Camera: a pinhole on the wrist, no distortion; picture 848 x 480 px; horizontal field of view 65.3 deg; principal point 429.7 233.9 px. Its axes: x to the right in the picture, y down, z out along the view. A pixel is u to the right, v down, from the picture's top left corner.
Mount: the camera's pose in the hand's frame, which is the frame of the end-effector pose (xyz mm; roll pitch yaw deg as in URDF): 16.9 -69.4 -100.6 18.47 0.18 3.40
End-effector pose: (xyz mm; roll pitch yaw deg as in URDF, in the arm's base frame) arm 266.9 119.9 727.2 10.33 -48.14 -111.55
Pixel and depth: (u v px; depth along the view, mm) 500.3 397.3 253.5
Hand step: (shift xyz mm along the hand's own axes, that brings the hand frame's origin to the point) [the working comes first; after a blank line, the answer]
In the camera's frame: 27.0 62.6 253.5

46.0 -88.6 159.6
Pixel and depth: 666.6 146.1 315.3
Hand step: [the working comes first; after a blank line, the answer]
In the camera's frame: 112.9 -41.8 315.3

138.8 -202.0 184.8
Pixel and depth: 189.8 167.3 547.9
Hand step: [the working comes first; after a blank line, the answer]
In the camera's frame: -198.6 -55.1 547.9

-166.4 -306.6 402.2
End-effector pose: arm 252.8 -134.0 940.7 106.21 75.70 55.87
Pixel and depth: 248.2 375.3 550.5
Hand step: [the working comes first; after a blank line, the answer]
In the camera's frame: -151.0 117.6 550.5

-128.3 -141.0 459.3
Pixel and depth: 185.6 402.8 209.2
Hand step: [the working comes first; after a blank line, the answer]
In the camera's frame: -77.2 53.4 209.2

-58.5 -89.5 115.0
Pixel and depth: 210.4 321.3 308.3
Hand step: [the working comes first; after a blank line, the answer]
In the camera's frame: -102.2 40.7 308.3

-80.6 -134.3 205.0
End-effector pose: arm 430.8 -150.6 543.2 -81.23 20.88 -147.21
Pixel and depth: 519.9 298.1 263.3
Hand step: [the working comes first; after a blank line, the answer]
In the camera's frame: 35.9 25.5 263.3

57.0 -126.3 157.1
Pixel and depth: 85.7 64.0 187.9
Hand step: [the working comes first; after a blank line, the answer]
In the camera's frame: -97.7 -48.2 187.9

-73.9 -180.3 62.6
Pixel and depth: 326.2 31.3 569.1
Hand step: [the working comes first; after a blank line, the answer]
In the camera's frame: -89.0 -174.2 569.1

-49.9 -419.5 384.3
